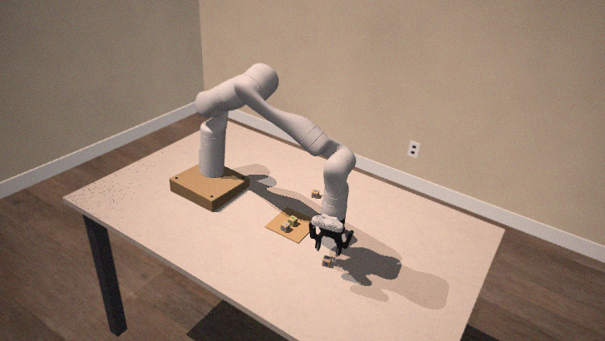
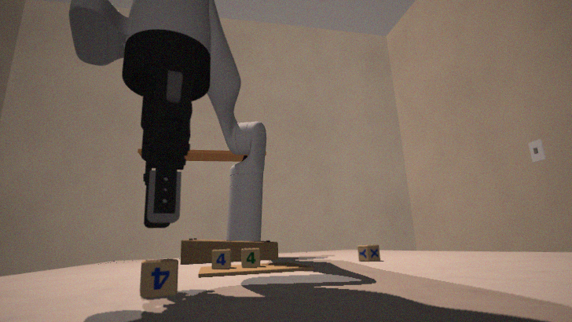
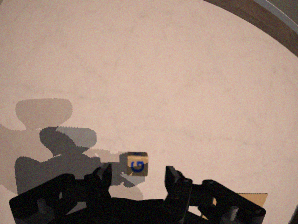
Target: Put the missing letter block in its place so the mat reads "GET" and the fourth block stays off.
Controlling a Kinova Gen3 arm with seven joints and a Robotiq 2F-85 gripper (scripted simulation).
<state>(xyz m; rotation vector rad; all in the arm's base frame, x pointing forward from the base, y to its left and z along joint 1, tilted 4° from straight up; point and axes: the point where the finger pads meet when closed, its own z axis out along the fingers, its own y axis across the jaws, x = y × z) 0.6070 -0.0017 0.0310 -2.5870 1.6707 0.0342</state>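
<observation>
The letter block is 50 mm below my hand. The rest, counted from my hand: mat 210 mm behind, 50 mm to the left, 60 mm below.
</observation>
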